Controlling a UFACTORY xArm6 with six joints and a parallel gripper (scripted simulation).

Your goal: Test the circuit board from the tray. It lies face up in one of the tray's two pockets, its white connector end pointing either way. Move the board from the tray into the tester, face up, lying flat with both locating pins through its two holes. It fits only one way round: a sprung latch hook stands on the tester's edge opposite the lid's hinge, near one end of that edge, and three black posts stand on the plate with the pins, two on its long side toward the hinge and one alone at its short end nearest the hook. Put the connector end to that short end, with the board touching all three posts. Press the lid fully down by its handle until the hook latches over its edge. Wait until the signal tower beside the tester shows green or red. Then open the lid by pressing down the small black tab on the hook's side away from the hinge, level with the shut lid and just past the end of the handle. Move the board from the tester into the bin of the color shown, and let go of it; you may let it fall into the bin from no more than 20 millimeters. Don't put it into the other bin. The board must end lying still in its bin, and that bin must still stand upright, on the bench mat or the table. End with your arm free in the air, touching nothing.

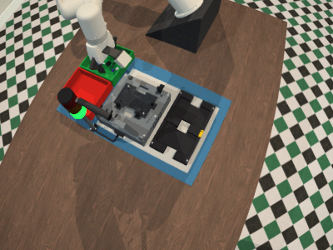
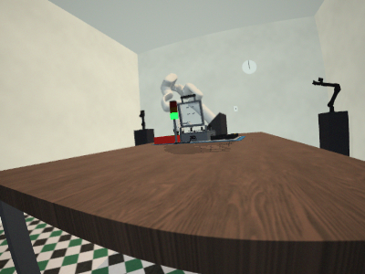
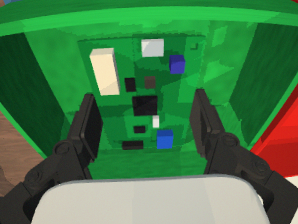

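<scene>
The green bin lies right at my hand. The rest, counted from my hand: black nest: 140 mm ahead, 190 mm to the left, 50 mm above; red bin: 150 mm ahead, 20 mm to the right; green circuit board: 10 mm below.
</scene>
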